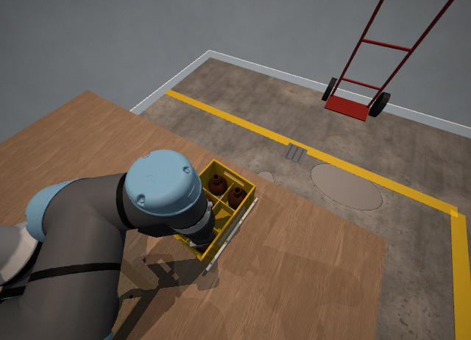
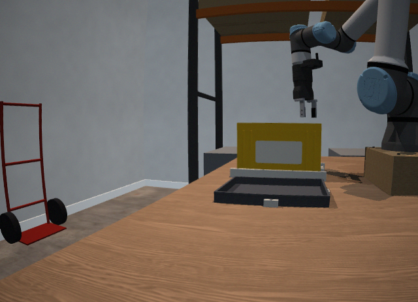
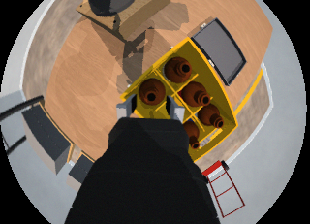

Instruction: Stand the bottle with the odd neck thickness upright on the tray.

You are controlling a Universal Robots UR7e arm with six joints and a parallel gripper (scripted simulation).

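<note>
Right now the glass bottle is 13 cm below my hand. Round my hand: dark tray: 34 cm to the left, 20 cm below, 7 cm ahead; then yellow crate: 13 cm below, 9 cm ahead, 5 cm to the left.
</note>
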